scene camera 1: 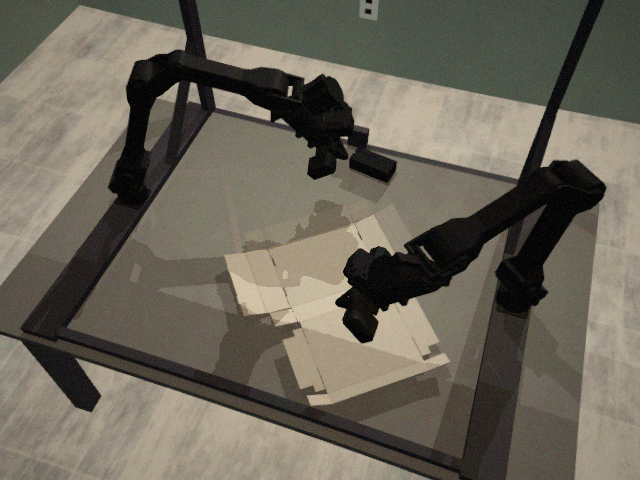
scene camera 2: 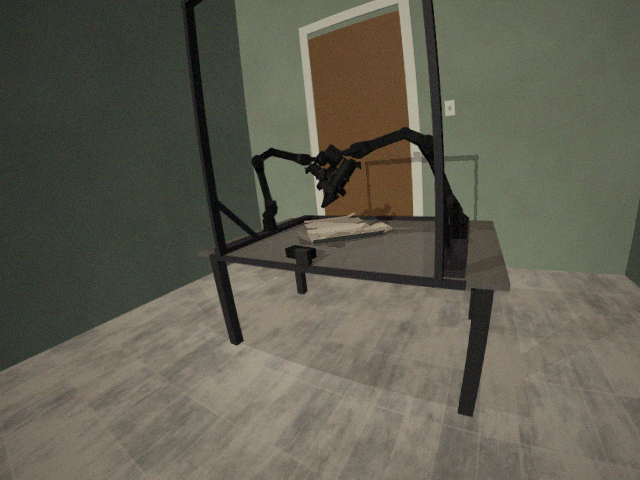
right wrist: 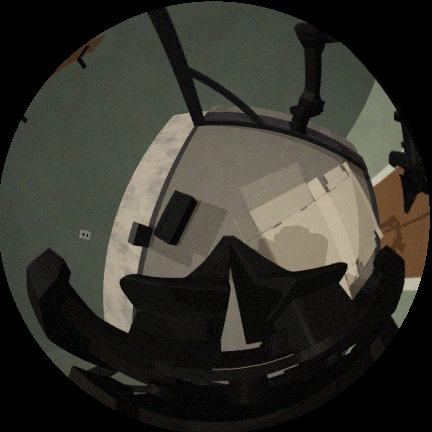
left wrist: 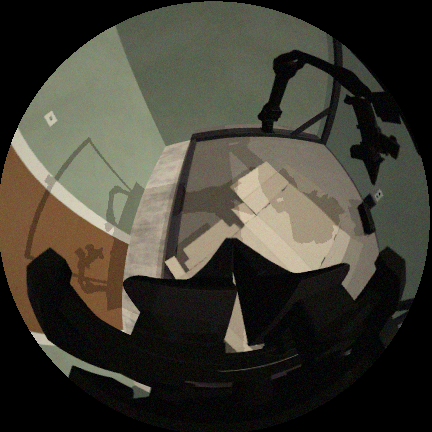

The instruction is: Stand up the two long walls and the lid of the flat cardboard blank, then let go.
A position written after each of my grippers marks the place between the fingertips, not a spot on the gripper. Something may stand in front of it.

My left gripper [scene camera 1: 336, 303] is shut, holding nothing. My right gripper [scene camera 1: 346, 158] is shut, holding nothing. Also in view: a black block [scene camera 1: 367, 162].
The black block shows as well in the right wrist view [right wrist: 177, 211]. My left gripper is seen too in the left wrist view [left wrist: 229, 242]. My right gripper is seen too in scene camera 2 [scene camera 2: 322, 207], in the right wrist view [right wrist: 227, 240] and in the left wrist view [left wrist: 372, 183].
